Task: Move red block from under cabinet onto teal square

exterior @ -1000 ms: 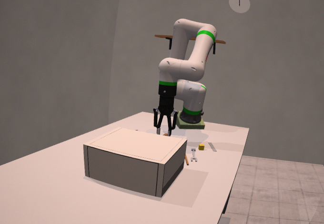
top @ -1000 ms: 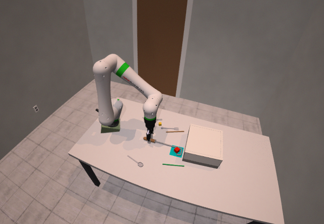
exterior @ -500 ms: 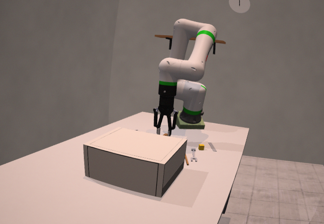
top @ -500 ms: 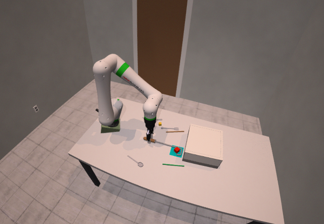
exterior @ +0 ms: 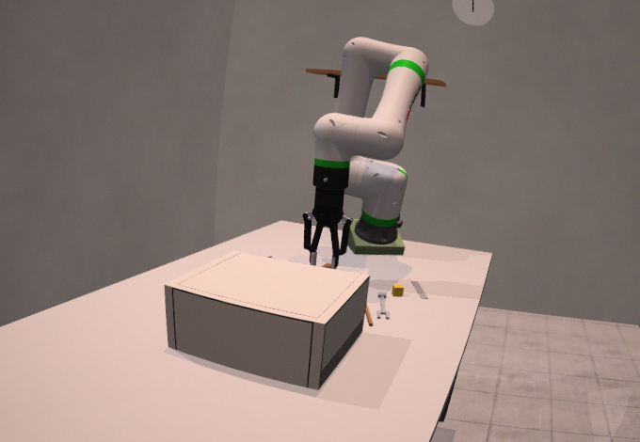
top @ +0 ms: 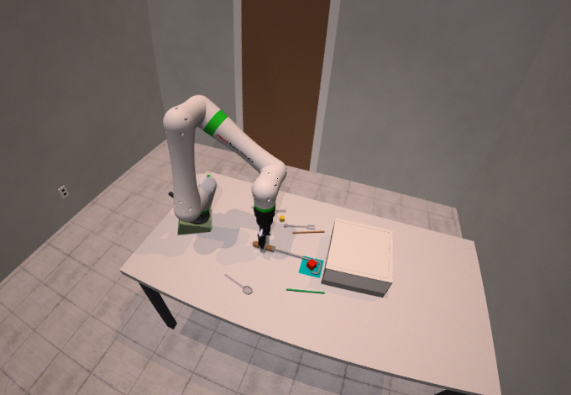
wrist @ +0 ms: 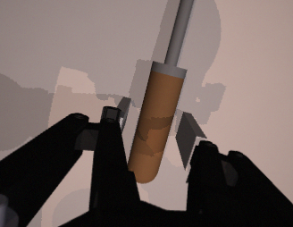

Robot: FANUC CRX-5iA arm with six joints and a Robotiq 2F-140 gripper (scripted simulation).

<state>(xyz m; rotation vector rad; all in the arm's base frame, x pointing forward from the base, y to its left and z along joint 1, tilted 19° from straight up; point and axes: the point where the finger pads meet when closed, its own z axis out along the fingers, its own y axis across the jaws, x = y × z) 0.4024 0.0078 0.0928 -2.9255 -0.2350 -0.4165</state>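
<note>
The hook tool is 130 mm ahead of my hand, 10 mm to the right of it and 30 mm below it. The rest, counted from my hand: yellow cube: 10 mm behind, 220 mm to the left, 30 mm below; then grey wrench: 90 mm ahead, 220 mm to the left, 40 mm below; then metal spoon: 20 mm ahead, 240 mm to the right, 40 mm below.
</note>
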